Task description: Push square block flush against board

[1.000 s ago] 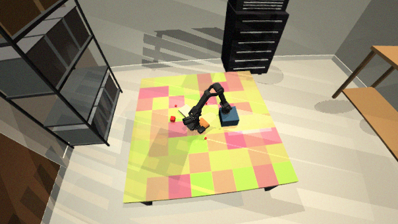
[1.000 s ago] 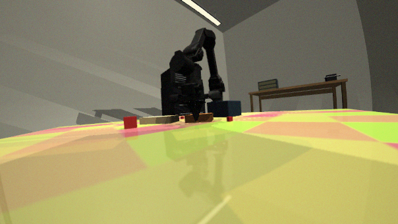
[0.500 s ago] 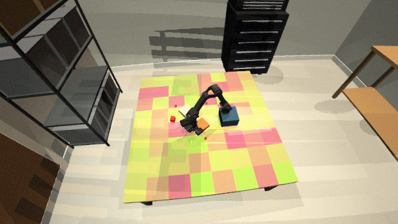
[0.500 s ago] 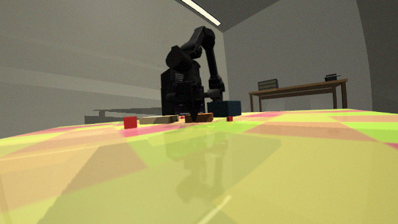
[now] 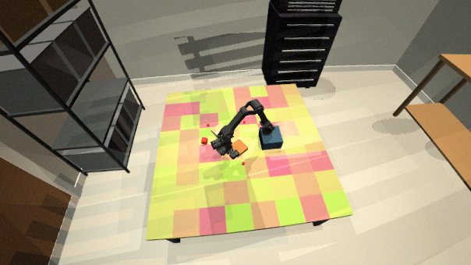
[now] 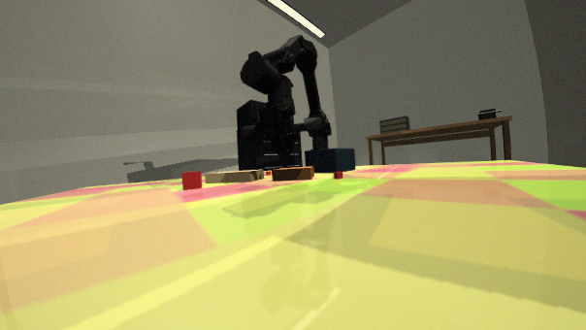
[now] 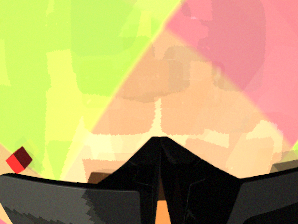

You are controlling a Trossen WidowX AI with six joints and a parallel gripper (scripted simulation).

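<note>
The orange square block lies 80 mm behind my gripper tip, 60 mm to the right of it and 20 mm below it. Round my gripper tip: tan board (210 mm to the right, 40 mm ahead, 20 mm below); red cube (170 mm ahead, 140 mm to the right, 20 mm below).
</note>
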